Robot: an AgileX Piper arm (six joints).
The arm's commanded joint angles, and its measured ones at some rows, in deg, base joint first. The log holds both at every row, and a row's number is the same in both.
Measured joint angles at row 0:
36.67 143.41 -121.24 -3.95 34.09 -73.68
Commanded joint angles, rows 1 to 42:
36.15 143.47 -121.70 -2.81 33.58 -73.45
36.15 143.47 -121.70 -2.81 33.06 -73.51
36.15 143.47 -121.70 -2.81 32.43 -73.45
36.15 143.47 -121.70 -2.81 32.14 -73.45
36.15 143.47 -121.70 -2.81 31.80 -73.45
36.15 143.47 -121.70 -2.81 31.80 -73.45
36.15 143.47 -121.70 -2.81 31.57 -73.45
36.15 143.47 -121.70 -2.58 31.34 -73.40
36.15 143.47 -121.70 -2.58 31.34 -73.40
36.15 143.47 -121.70 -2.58 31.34 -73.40
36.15 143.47 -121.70 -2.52 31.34 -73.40
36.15 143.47 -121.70 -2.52 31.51 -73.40
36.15 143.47 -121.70 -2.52 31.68 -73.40
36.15 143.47 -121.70 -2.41 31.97 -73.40
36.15 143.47 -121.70 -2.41 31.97 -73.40
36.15 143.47 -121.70 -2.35 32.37 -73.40
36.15 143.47 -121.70 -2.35 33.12 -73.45
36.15 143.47 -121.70 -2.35 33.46 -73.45
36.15 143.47 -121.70 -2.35 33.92 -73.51
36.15 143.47 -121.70 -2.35 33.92 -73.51
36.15 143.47 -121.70 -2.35 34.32 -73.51
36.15 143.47 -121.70 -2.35 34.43 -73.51
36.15 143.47 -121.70 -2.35 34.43 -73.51
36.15 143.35 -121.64 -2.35 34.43 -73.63
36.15 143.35 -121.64 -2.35 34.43 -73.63
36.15 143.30 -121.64 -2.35 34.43 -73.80
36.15 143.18 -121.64 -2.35 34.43 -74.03
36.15 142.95 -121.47 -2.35 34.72 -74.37
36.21 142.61 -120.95 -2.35 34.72 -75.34
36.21 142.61 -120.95 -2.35 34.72 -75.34
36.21 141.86 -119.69 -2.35 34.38 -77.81
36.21 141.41 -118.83 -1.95 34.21 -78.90
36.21 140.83 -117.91 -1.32 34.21 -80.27
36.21 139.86 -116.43 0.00 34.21 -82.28
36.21 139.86 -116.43 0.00 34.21 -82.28
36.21 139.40 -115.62 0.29 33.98 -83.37
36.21 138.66 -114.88 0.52 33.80 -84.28
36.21 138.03 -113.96 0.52 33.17 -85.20
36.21 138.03 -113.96 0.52 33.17 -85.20
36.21 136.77 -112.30 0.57 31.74 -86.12
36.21 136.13 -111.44 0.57 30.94 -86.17
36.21 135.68 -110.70 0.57 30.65 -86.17
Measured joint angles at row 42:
36.21 137.51 -112.70 0.00 31.80 -84.63
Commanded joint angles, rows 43 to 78:
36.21 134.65 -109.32 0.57 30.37 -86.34
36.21 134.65 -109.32 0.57 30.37 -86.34
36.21 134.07 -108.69 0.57 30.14 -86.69
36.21 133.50 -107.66 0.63 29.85 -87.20
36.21 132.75 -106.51 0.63 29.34 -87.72
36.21 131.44 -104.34 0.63 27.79 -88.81
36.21 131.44 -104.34 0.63 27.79 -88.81
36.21 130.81 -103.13 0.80 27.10 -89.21
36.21 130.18 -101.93 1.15 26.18 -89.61
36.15 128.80 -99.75 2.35 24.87 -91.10
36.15 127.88 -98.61 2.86 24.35 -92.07
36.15 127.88 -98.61 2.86 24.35 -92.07
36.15 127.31 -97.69 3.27 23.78 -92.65
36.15 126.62 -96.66 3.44 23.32 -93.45
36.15 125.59 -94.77 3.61 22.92 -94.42
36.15 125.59 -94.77 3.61 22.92 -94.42
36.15 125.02 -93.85 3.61 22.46 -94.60
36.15 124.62 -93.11 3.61 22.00 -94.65
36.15 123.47 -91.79 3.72 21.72 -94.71
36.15 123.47 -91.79 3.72 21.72 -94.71
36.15 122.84 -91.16 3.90 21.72 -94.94
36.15 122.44 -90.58 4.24 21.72 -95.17
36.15 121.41 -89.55 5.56 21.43 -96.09
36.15 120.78 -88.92 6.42 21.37 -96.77
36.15 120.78 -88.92 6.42 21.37 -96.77
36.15 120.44 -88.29 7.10 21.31 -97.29
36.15 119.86 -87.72 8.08 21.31 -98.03
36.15 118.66 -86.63 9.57 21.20 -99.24
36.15 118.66 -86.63 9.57 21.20 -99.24
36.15 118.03 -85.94 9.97 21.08 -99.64
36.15 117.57 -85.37 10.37 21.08 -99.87
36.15 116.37 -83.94 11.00 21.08 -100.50
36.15 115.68 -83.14 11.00 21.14 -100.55
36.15 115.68 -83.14 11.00 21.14 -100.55
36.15 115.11 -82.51 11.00 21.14 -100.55
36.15 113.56 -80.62 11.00 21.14 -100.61
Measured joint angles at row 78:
36.21 116.25 -82.39 10.26 22.98 -99.64
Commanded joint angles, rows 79 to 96:
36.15 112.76 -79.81 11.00 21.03 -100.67
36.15 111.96 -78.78 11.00 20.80 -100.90
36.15 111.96 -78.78 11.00 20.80 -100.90
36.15 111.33 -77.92 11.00 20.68 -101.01
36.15 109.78 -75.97 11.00 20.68 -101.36
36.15 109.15 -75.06 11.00 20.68 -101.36
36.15 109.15 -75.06 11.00 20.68 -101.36
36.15 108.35 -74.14 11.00 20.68 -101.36
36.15 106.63 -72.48 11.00 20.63 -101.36
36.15 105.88 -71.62 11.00 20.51 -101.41
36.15 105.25 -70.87 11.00 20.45 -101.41
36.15 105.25 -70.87 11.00 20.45 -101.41
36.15 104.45 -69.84 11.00 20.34 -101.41
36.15 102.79 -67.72 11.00 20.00 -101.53
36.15 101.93 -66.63 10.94 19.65 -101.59
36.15 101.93 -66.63 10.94 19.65 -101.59
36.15 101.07 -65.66 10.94 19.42 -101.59
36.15 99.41 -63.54 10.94 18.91 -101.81
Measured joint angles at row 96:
36.21 102.33 -65.60 10.77 21.49 -101.41
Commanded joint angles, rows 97 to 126:
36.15 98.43 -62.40 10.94 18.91 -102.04
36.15 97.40 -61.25 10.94 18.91 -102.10
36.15 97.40 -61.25 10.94 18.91 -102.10
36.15 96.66 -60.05 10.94 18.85 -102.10
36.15 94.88 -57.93 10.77 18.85 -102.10
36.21 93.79 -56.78 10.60 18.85 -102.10
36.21 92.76 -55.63 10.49 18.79 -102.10
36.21 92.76 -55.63 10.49 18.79 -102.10
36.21 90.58 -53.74 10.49 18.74 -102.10
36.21 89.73 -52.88 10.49 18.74 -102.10
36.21 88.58 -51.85 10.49 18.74 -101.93
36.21 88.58 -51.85 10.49 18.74 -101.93
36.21 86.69 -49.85 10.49 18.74 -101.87
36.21 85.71 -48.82 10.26 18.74 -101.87
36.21 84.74 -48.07 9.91 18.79 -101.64
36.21 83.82 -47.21 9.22 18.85 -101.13
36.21 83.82 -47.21 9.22 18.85 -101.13
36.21 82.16 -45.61 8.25 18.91 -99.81
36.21 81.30 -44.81 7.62 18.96 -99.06
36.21 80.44 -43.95 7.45 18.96 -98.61
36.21 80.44 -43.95 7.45 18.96 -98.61
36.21 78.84 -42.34 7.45 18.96 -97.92
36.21 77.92 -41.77 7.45 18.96 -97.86
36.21 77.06 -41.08 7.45 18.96 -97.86
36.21 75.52 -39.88 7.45 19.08 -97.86
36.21 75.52 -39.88 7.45 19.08 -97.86
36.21 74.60 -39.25 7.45 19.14 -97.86
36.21 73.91 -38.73 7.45 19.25 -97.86
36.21 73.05 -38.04 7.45 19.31 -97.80
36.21 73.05 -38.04 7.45 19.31 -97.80
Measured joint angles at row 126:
36.21 74.77 -38.50 7.68 20.45 -98.43
